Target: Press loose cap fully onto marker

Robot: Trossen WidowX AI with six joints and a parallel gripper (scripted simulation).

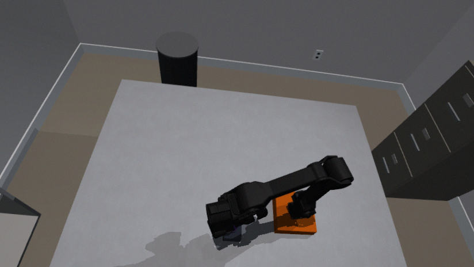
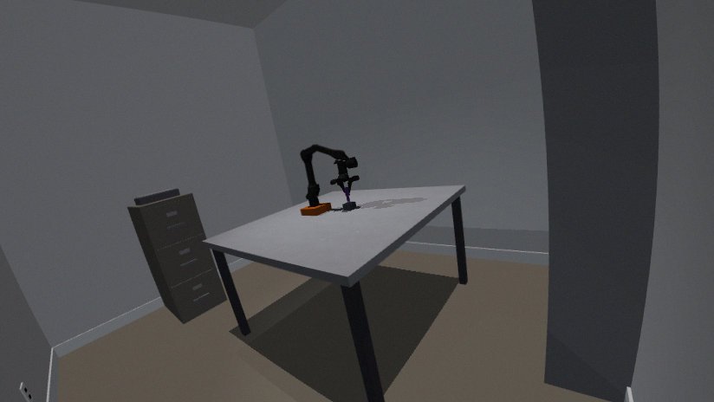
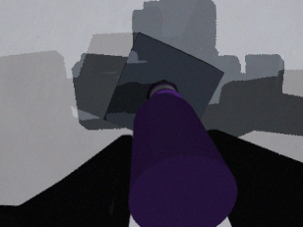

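My gripper tip is 1 cm below the purple cap.
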